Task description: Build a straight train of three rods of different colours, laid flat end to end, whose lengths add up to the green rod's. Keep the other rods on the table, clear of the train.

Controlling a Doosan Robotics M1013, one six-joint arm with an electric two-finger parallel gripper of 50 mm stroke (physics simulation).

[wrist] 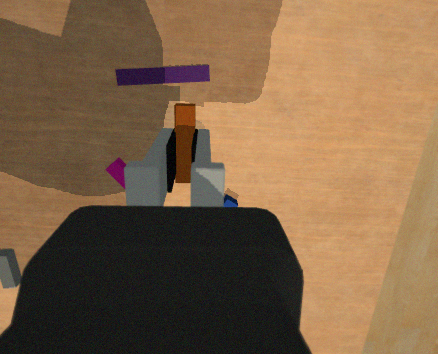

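Note:
Visible here: a purple rod (180,74); an orange rod (184,113); my gripper (185,148).

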